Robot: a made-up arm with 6 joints.
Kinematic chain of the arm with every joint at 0, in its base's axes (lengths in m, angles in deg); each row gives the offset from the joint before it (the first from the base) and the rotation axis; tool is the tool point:
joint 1: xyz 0 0 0.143 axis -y
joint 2: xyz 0.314 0.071 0 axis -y
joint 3: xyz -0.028 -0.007 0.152 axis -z
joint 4: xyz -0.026 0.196 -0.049 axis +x
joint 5: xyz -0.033 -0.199 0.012 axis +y
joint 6: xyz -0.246 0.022 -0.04 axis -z
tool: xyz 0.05 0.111 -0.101
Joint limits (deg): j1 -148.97..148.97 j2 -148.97..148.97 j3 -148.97..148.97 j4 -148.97..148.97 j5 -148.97..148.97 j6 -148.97..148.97
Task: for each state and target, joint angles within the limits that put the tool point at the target. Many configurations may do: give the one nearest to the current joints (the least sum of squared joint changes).
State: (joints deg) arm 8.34 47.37 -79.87 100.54 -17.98 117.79
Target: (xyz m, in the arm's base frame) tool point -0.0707 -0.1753 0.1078
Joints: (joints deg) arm 2.87 -8.89 -99.71 101.91 -6.82 90.84
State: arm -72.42 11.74 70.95 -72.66 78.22 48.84
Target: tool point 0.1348 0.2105 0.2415
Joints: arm -55.39 19.77 14.55 -44.06 57.28 72.04
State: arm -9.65 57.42 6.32 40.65 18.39 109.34
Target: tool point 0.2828 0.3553 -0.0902
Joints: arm -2.48 39.59 20.99 73.90 10.56 97.50
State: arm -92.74 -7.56 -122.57 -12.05 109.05 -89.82
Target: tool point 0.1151 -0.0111 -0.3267
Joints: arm -141.54 13.18 -119.28 12.03 110.08 -74.48
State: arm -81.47 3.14 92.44 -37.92 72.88 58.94
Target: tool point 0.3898 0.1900 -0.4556
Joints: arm -75.50 -18.61 104.22 -68.82 91.94 71.98
